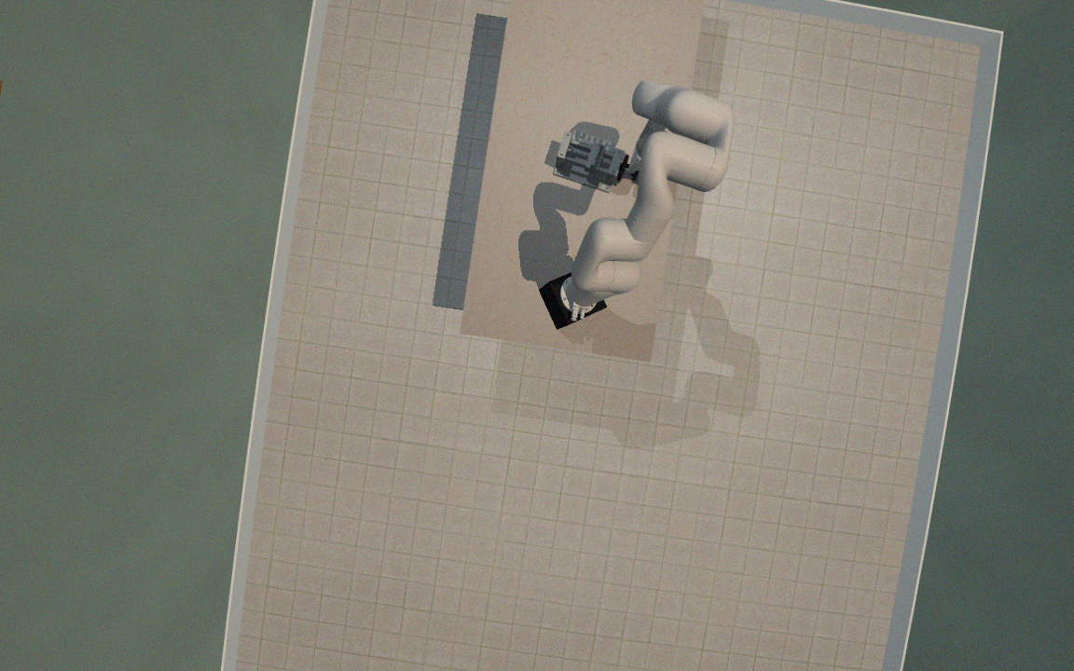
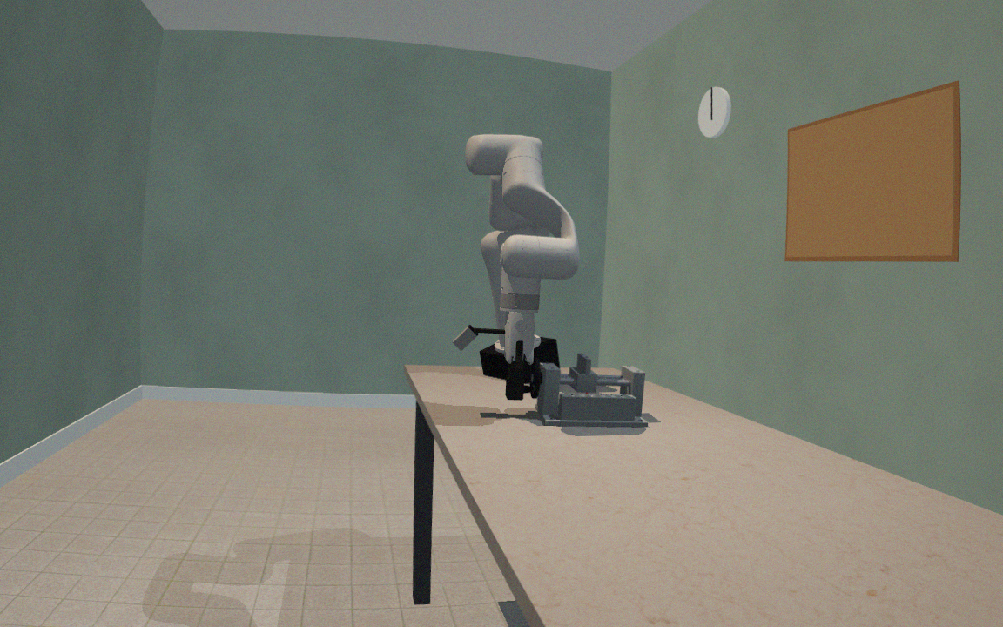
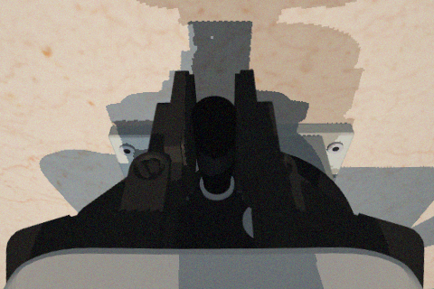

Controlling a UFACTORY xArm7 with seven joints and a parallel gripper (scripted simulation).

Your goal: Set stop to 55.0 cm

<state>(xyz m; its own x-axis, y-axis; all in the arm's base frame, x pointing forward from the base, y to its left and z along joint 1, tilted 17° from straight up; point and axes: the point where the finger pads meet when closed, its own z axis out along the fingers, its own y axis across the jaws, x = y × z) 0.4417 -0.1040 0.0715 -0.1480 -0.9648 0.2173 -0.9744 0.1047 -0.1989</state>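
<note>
My gripper is now 10 mm to the right of the crank handle. Round my hand: black handwheel: 20 mm to the left; stop block: 140 mm to the left, 30 mm above, 10 mm ahead.
</note>
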